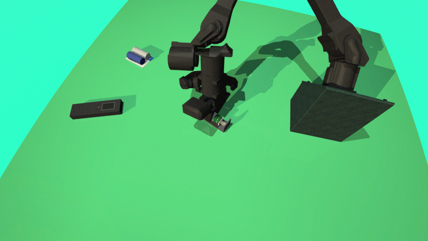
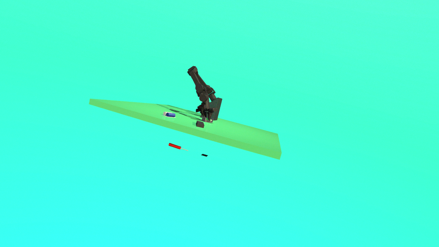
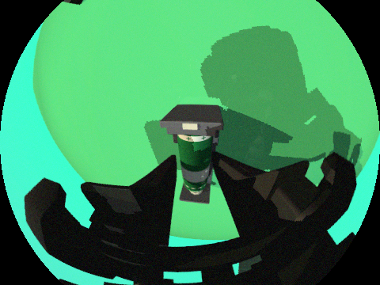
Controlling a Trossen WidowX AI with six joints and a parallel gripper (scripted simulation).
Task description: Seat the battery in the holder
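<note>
Right now the battery is 10 mm ahead of my gripper tip and 10 mm above it. Also, from my gripper tip: card: 330 mm ahead, 180 mm to the right; then red screwdriver: 330 mm ahead, 40 mm to the right, 200 mm below; then long black box: 360 mm ahead, 70 mm to the left.
</note>
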